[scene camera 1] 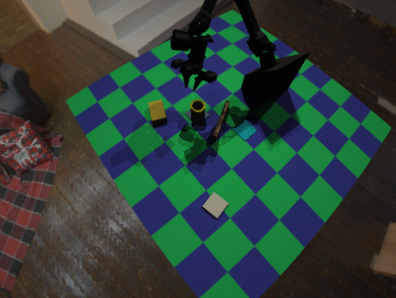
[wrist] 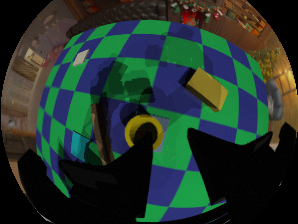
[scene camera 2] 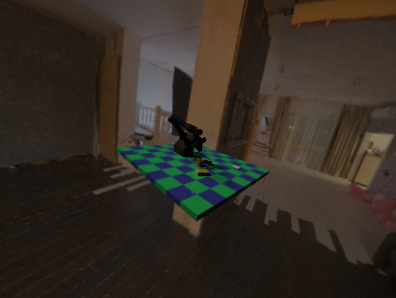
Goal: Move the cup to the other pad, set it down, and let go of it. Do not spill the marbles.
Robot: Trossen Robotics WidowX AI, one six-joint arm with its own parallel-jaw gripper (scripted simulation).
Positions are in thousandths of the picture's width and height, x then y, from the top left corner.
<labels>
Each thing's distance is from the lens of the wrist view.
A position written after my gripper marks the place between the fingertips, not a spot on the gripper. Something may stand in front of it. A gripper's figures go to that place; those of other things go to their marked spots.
my gripper (wrist: 572, 600): 0.10 m
cup (wrist: 445, 587): 0.21 m
yellow block (wrist: 686, 386): 0.28 m
brown stick (wrist: 347, 645): 0.26 m
The marked spots on the cup and the yellow block are 0.20 m apart.
</labels>
